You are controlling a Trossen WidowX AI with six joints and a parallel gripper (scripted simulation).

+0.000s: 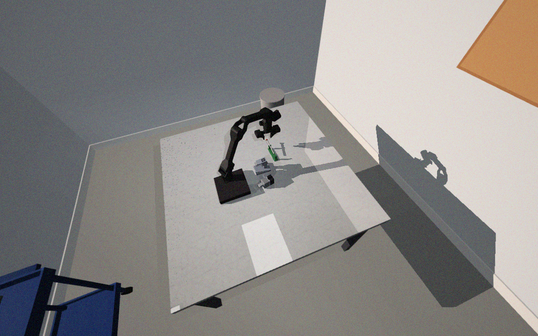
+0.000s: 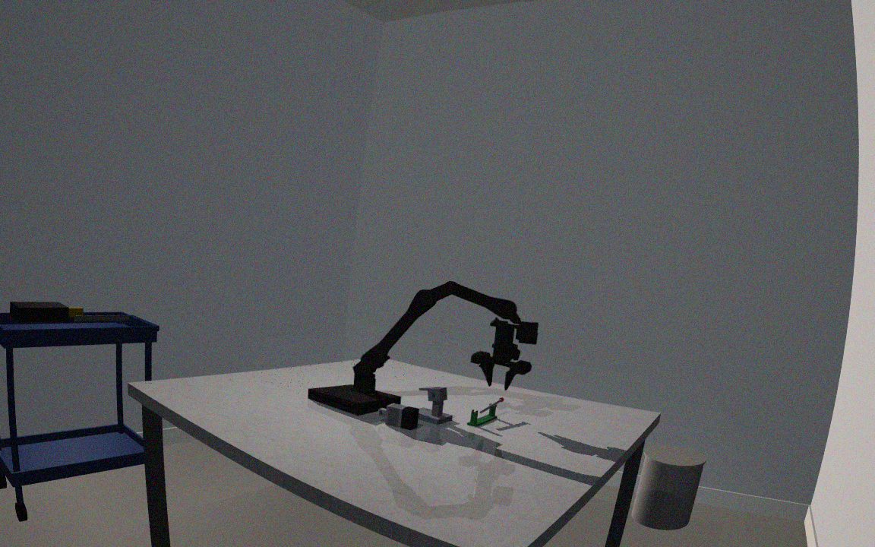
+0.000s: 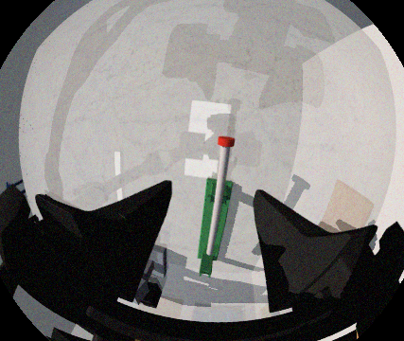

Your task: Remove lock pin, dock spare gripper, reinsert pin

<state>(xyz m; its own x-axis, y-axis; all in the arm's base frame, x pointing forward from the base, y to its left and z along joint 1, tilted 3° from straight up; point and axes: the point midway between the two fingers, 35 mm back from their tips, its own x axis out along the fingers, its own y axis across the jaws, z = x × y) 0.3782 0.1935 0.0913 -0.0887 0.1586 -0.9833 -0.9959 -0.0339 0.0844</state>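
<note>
Right now my gripper tip is 90 mm to the left of the green rack, 70 mm above it and 10 mm short of it. Also, from my gripper tip: mount: 190 mm to the right, 110 mm behind, 40 mm below; then spare gripper: 330 mm to the right, 140 mm behind, 60 mm below.
</note>
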